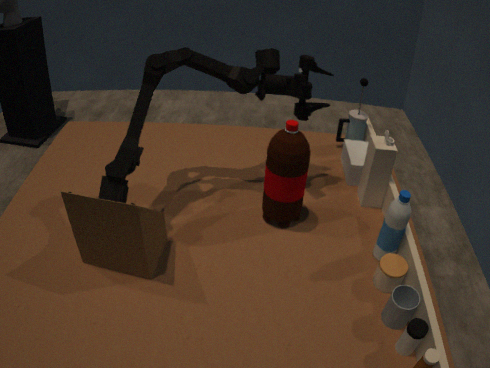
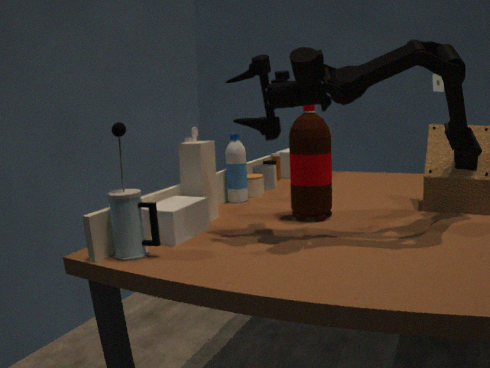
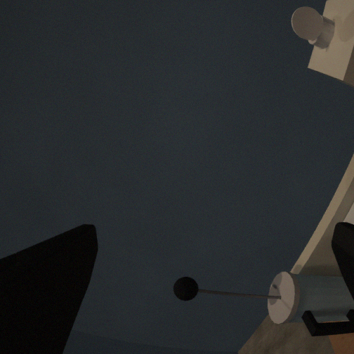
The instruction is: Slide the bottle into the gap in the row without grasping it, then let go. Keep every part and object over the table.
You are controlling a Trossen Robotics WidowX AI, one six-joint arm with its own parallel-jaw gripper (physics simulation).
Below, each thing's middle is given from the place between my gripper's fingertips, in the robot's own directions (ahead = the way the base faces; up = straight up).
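Positions from my hand: tall carton (image 2: 197, 165), 17 cm ahead, 8 cm to the right, 18 cm below; white box (image 2: 180, 218), 14 cm ahead, 6 cm to the left, 27 cm below; brown bottle (image 2: 309, 141), 10 cm behind, 22 cm to the right, 16 cm below; blue-capped water bottle (image 1: 398, 214), a good way ahead, far to the right, a good way below. Going by their middles, the blue-capped water bottle is the farthest from my hand of the things named here.
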